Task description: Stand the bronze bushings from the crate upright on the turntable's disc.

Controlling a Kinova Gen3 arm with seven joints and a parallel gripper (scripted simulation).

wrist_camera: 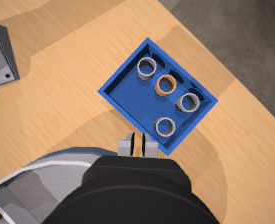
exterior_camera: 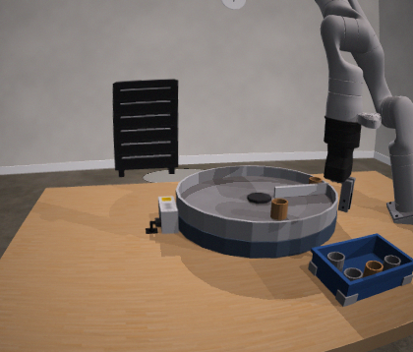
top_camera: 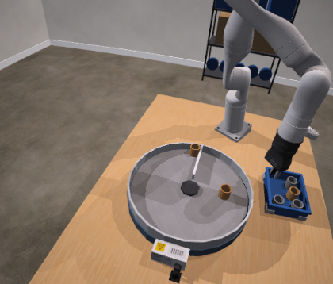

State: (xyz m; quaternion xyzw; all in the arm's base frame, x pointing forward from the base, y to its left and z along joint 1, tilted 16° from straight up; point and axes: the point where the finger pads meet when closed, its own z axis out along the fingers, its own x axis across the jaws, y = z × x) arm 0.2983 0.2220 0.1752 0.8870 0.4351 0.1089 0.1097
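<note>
My gripper is now 12 cm above the blue crate, 7 cm to the right of it and 4 cm past it. Also, from my hand: grey turntable disc: 25 cm to the right, 13 cm ahead, 9 cm below.
</note>
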